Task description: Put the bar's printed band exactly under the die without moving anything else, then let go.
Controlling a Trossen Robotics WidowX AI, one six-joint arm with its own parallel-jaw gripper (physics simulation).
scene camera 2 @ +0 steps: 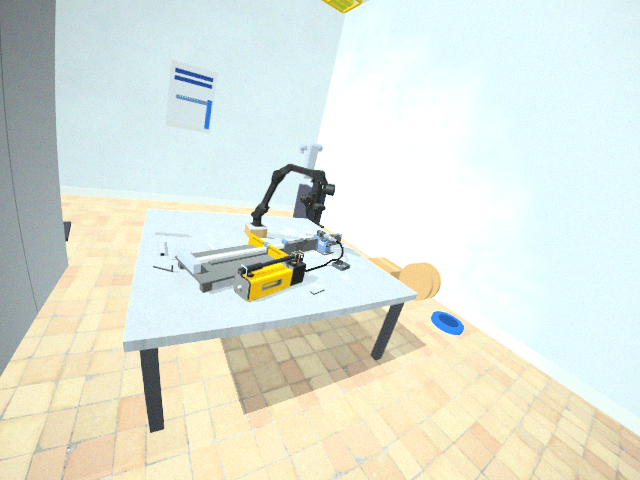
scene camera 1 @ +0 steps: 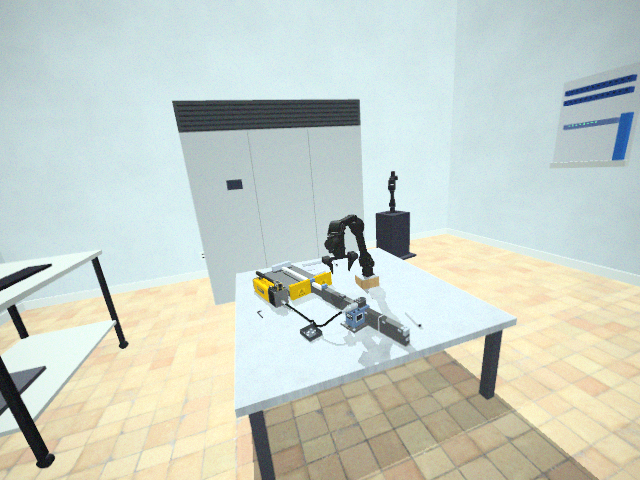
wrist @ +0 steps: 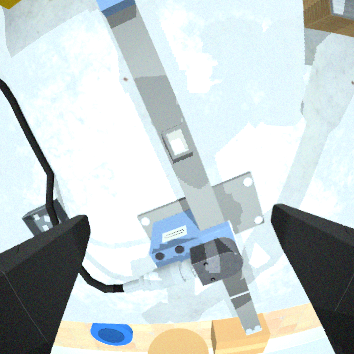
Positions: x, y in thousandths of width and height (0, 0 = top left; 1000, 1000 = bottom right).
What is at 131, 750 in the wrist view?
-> My gripper.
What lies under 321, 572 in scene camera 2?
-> A clamp station.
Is my gripper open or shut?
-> Open.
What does my gripper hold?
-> Nothing.
